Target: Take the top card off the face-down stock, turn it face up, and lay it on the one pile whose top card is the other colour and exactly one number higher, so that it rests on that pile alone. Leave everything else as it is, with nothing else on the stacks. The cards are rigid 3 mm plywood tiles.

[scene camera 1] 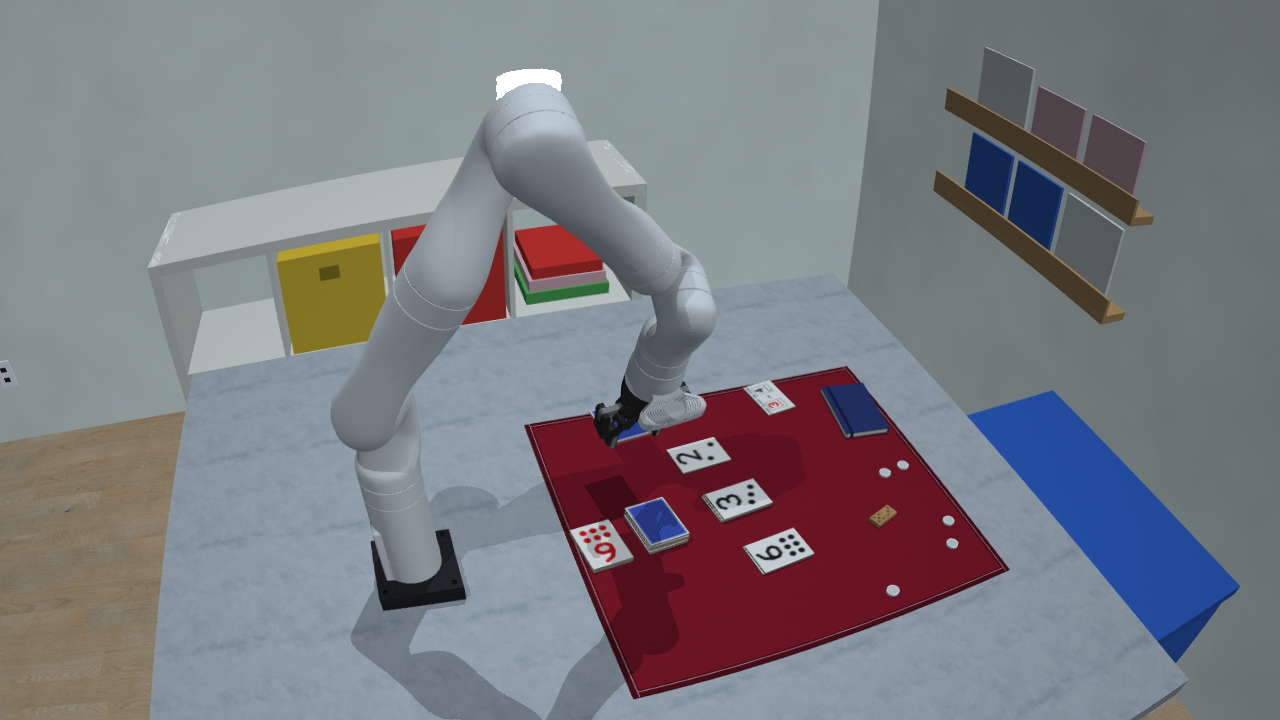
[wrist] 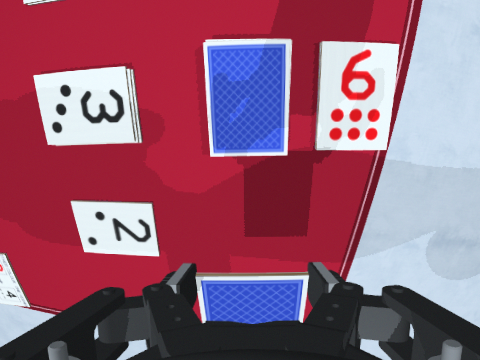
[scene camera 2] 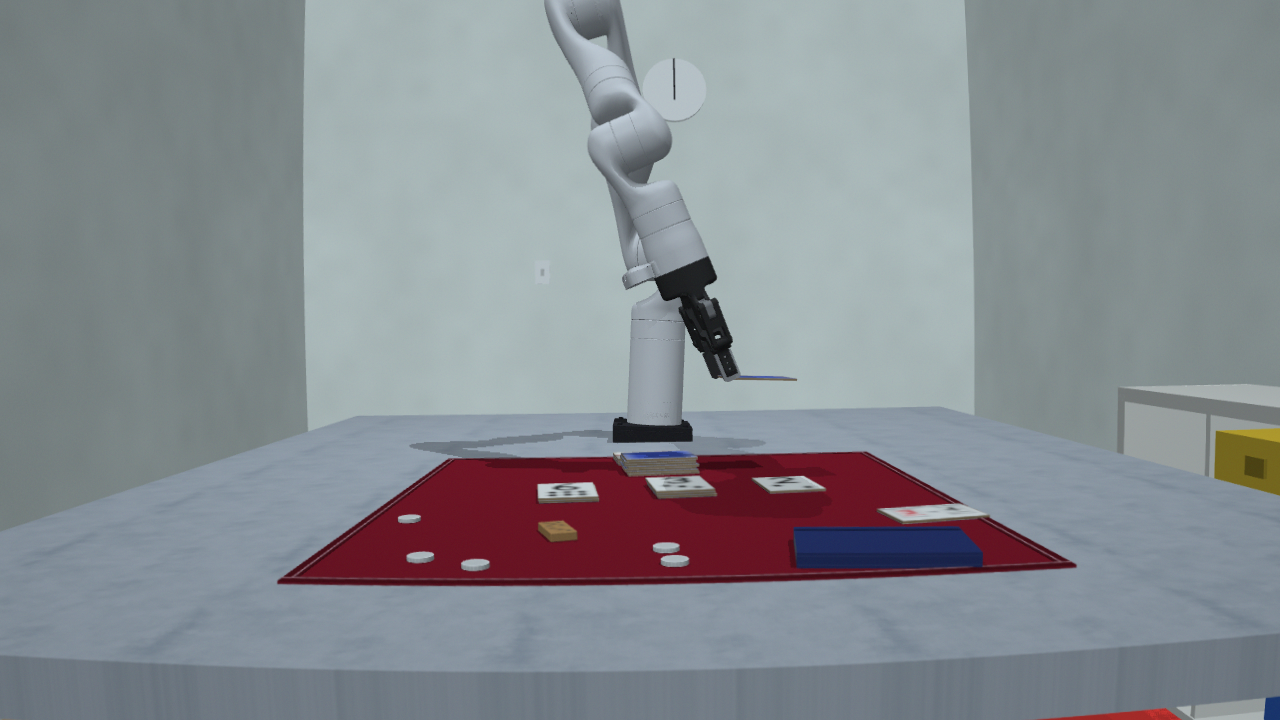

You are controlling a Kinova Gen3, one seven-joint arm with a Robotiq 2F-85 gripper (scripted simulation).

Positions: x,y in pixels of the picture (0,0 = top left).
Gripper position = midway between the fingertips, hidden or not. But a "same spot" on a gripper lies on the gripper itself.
my gripper: scene camera 1 631,437; wrist; scene camera 2
blue book: scene camera 1; scene camera 2; not seen in the wrist view (out of frame)
same spot on my gripper: (wrist: pixel 333 318) = (scene camera 2: pixel 687 325)
same spot on blue book: (scene camera 2: pixel 930 546) = (scene camera 1: pixel 860 394)
